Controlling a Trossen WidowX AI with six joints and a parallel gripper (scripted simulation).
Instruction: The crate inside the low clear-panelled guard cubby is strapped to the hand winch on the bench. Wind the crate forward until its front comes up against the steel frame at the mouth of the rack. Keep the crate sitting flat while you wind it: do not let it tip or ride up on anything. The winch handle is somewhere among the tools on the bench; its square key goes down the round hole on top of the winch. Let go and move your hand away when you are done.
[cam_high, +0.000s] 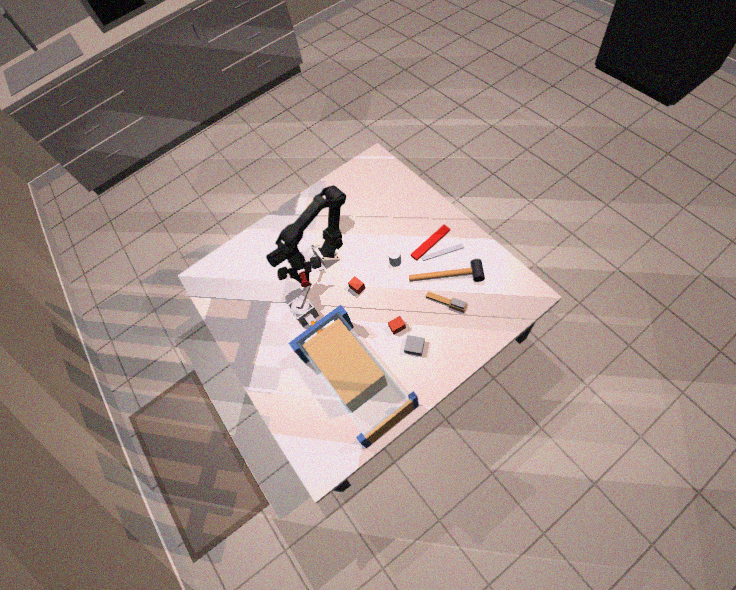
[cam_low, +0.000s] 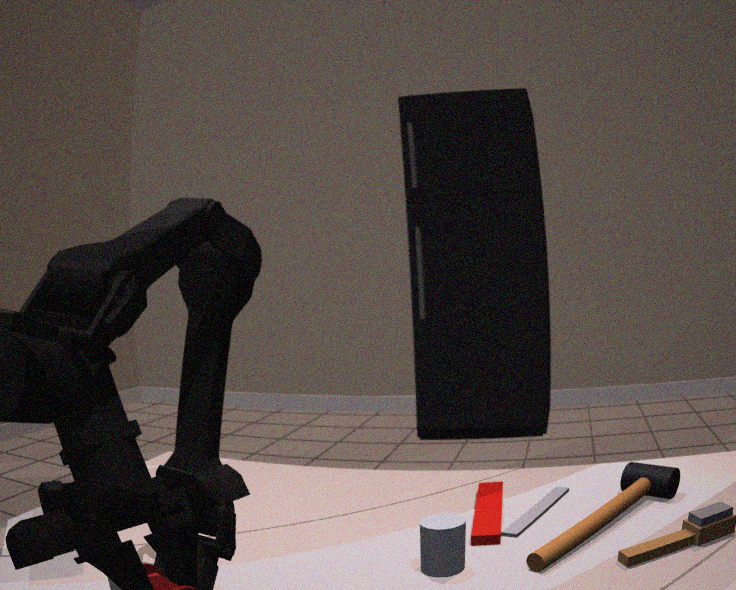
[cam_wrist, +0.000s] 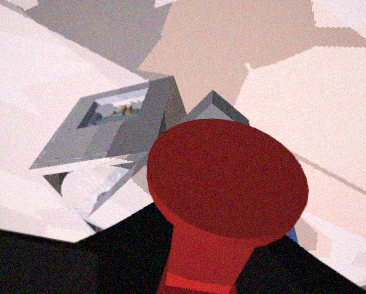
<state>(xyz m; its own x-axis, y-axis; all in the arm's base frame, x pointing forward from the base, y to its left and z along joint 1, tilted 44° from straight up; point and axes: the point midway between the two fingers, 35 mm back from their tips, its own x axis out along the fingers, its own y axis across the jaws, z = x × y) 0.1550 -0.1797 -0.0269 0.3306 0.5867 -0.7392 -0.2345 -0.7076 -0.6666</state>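
My gripper tip is now 10 mm short of the winch handle, 20 mm to the left of it and 30 mm above it. From my gripper tip the other things lie so: clear-panelled cubby (460 mm ahead, 10 mm to the right, 20 mm below); then grey hand winch (40 mm ahead, 80 mm to the right, 100 mm below); then red knob (10 mm behind).
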